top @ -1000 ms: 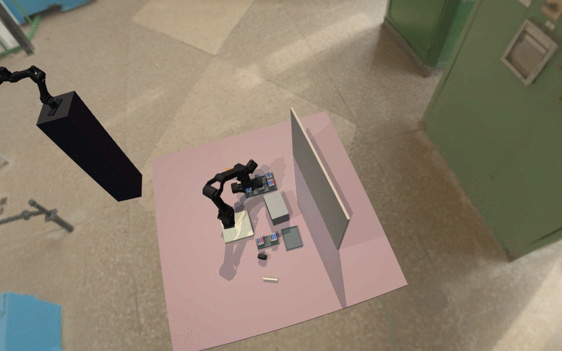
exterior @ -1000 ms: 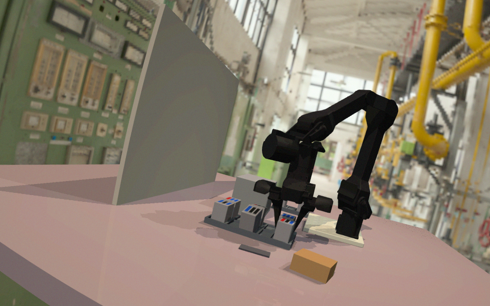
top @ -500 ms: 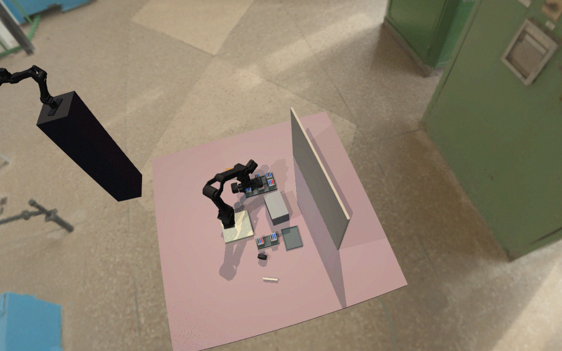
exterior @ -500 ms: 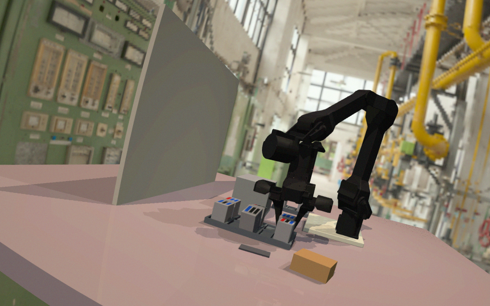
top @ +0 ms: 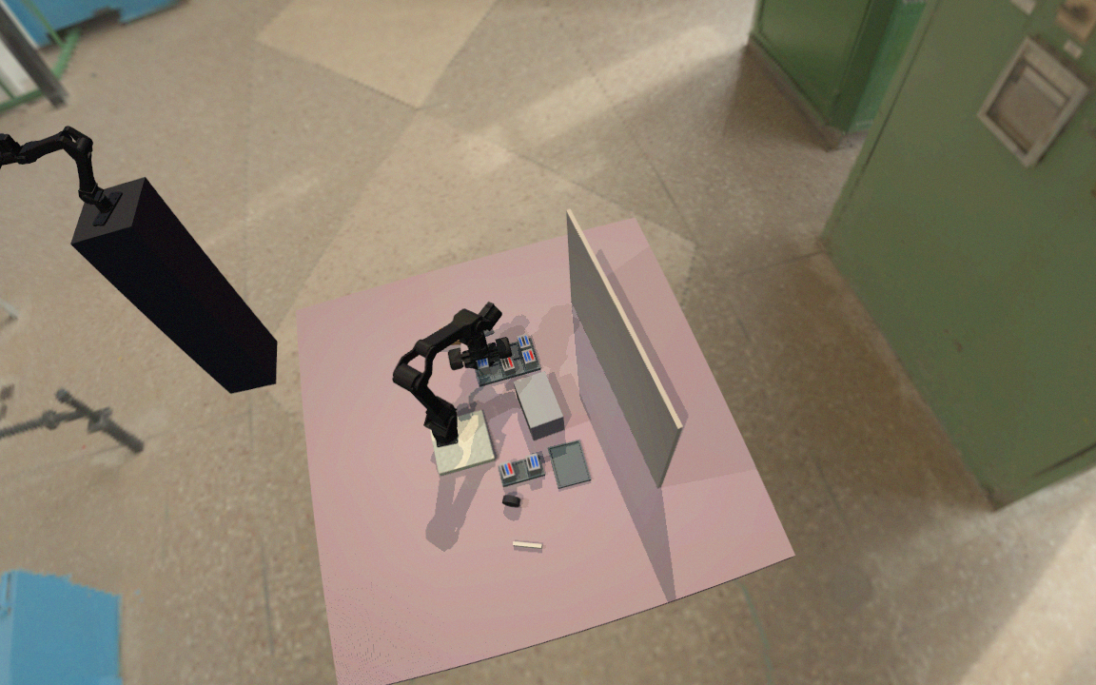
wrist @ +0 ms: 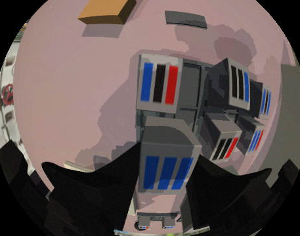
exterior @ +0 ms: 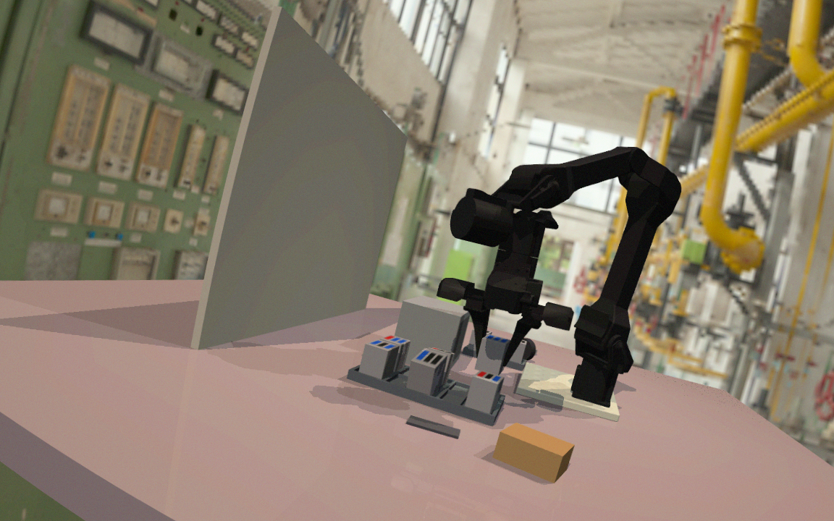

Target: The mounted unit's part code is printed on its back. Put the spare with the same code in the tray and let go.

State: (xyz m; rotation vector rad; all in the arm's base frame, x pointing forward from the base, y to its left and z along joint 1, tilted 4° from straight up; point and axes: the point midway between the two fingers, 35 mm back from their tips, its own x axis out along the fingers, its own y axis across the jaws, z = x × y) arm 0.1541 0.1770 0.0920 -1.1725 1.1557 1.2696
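Now: gripper tip 19 cm short of the dark square tray, 35 cm to the left of it and 6 cm above it. Also, from my gripper tip: mounted unit 14 cm ahead, 16 cm to the right, 1 cm below; then grey wall panel 38 cm ahead, 13 cm to the right, 16 cm above; then rack 5 cm ahead, 34 cm to the right, 5 cm below.
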